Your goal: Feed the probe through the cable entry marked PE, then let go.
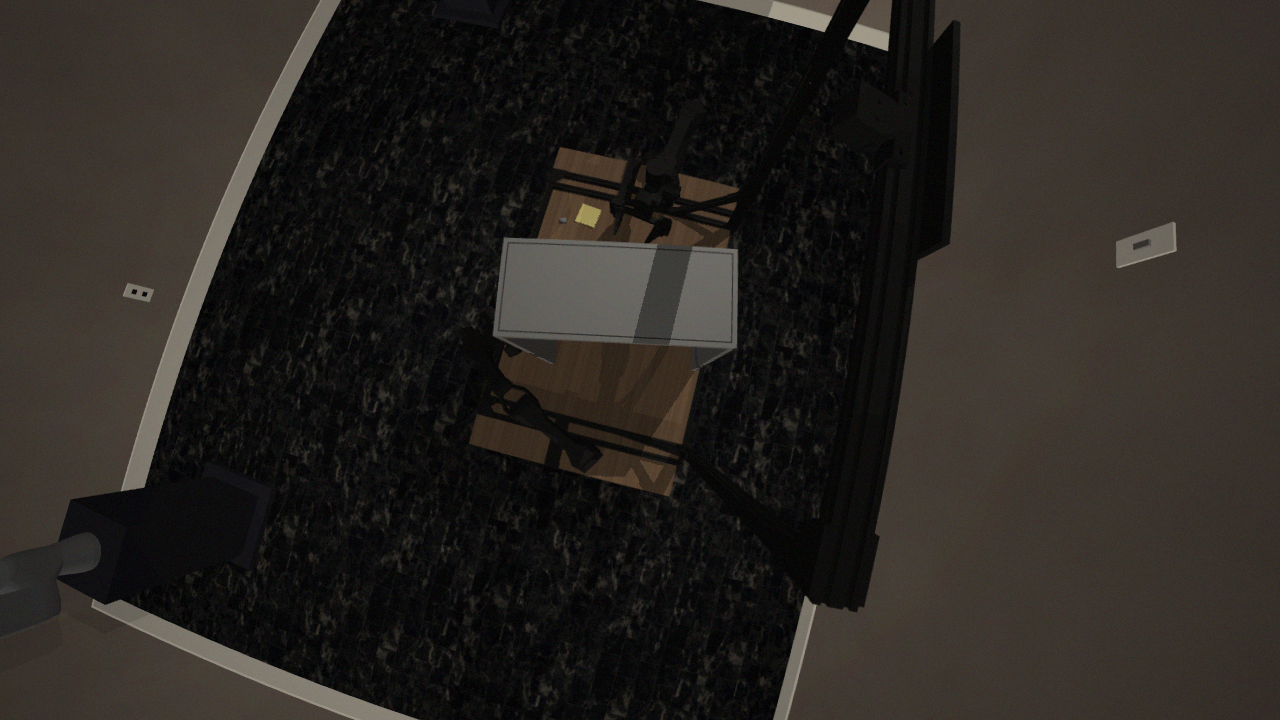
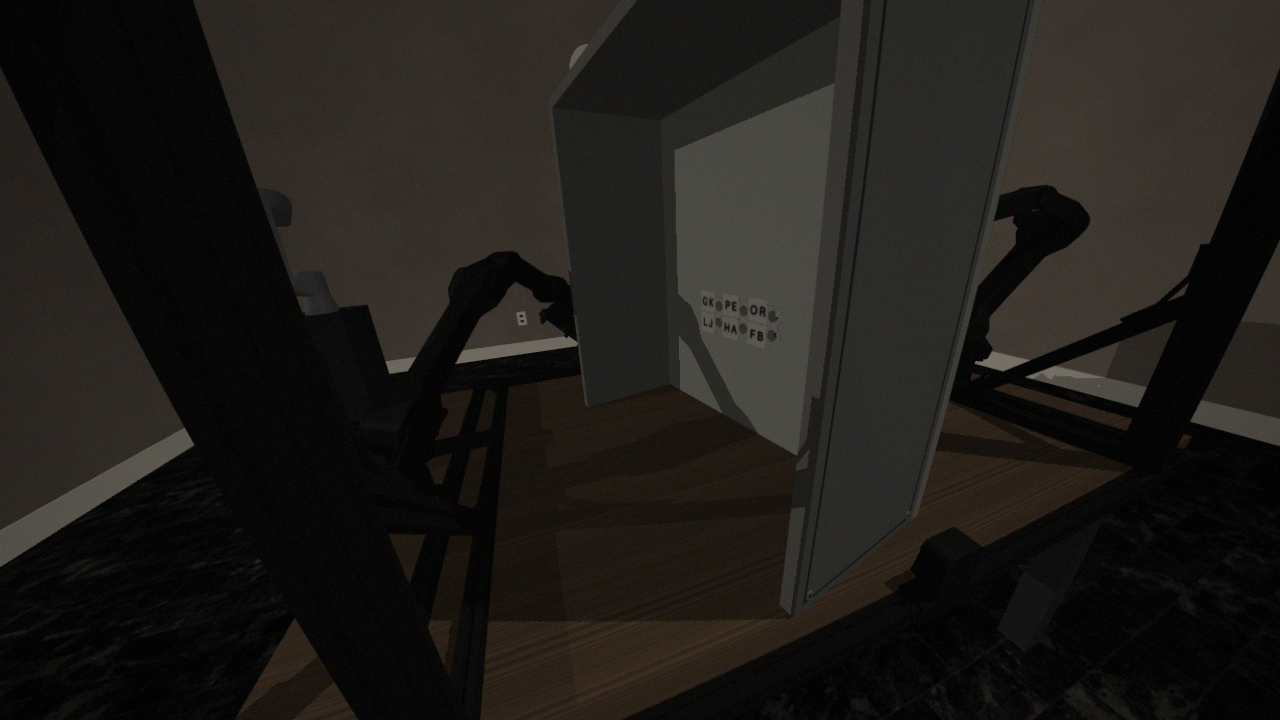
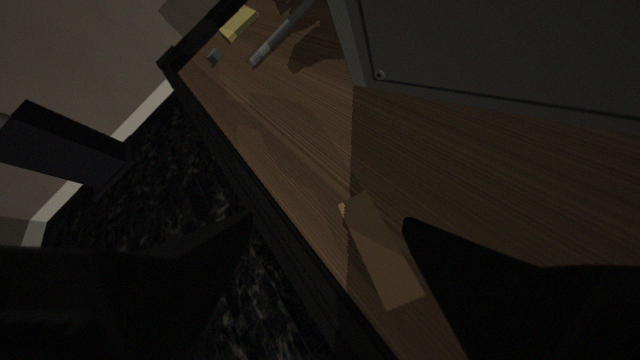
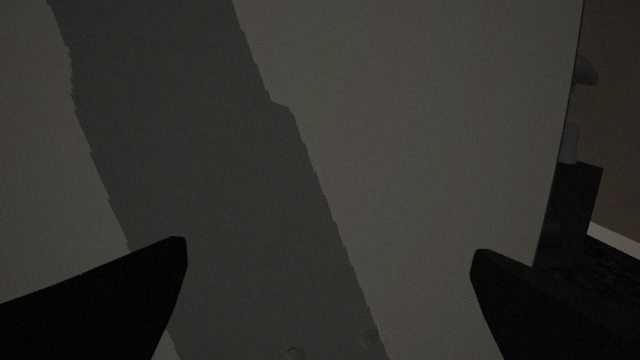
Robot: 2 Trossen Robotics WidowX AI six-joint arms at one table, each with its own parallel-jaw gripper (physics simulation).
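Frame: origin at the left arm's base, x right, y ahead, z up, level; millimetres.
Seen in the pictures: left gripper, between the fingertips: (image 3: pixel 328 221); right gripper, between the fingertips: (image 1: pixel 628 240) (image 4: pixel 333 258); left arm's base, origin of its link: (image 1: pixel 590 455); right arm's base, origin of its link: (image 1: pixel 666 200).
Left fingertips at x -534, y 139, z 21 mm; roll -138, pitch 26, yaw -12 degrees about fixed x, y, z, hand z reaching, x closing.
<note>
Pixels of each thing's top centre, then the offset from my left fingertips to it. "*": a spot on its surface instead. Level surfaces: height alone.
- grey probe, centre of its top: (image 3: pixel 290 5) dx +1, dy +342, dz -15 mm
- wooden table, height of its surface: dz -40 mm
- grey cabinet, centre of its top: (image 2: pixel 704 28) (image 1: pixel 617 290) dx +315, dy +242, dz +522 mm
- plain grey cabinet panel, a spot on its surface: (image 4: pixel 390 107) * dx +184, dy +275, dz +344 mm
- yellow block, centre of its top: (image 3: pixel 235 20) (image 1: pixel 588 215) dx -125, dy +478, dz -28 mm
- small grey cube, centre of its top: (image 3: pixel 211 52) (image 1: pixel 563 219) dx -179, dy +396, dz -25 mm
- tan block, centre of its top: (image 3: pixel 374 242) dx +19, dy -14, dz -26 mm
The grey probe (image 3: pixel 277 37) seems to lie on the wooden table (image 3: pixel 283 125) (image 1: pixel 616 386) beside the grey cabinet (image 3: pixel 433 43) (image 1: pixel 580 293) (image 2: pixel 616 250). Two rows of small labels (image 2: pixel 739 322), PE among them, sit on the cabinet's inner back panel. My left gripper (image 1: pixel 509 350) (image 2: pixel 560 317) is open and empty beside the cabinet's outer side wall, away from the probe. My right gripper (image 4: pixel 333 258) (image 1: pixel 659 229) is open and empty, close to a plain grey cabinet panel (image 4: pixel 390 107) with small round entries (image 4: pixel 368 339) low down.
A yellow block (image 3: pixel 238 23) (image 1: pixel 589 215) and a small grey cube (image 3: pixel 213 56) (image 1: pixel 563 220) lie near the probe. A tan block (image 3: pixel 383 257) lies near the table's edge. Dark carpet (image 1: pixel 387 357) surrounds the table. A tall dark frame (image 1: pixel 895 322) stands at the right.
</note>
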